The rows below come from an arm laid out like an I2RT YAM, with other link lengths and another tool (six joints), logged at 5 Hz.
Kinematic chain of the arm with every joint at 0, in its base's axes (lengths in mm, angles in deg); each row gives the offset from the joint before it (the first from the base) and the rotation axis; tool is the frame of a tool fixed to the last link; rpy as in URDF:
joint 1: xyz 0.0 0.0 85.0 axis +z
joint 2: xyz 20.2 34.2 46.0 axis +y
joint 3: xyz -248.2 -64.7 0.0 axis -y
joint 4: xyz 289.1 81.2 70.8 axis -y
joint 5: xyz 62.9 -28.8 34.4 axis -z
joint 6: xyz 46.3 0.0 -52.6 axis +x
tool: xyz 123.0 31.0 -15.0 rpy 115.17 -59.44 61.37
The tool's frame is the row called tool.
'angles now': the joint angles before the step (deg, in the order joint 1, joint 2, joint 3, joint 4, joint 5, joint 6). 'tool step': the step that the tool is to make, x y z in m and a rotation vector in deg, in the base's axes. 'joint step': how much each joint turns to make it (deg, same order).
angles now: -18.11 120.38 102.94 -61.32 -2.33 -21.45
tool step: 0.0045 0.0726 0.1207 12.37 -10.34 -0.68
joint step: 3.97 -8.94 8.25 -9.35 -13.05 8.40
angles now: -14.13 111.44 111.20 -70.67 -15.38 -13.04
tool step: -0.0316 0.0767 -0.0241 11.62 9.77 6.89
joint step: 6.06 1.08 -5.55 -4.72 -9.44 1.45
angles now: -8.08 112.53 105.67 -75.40 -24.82 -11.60
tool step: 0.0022 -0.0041 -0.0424 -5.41 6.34 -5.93
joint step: 1.68 2.51 -3.15 2.74 6.97 7.39
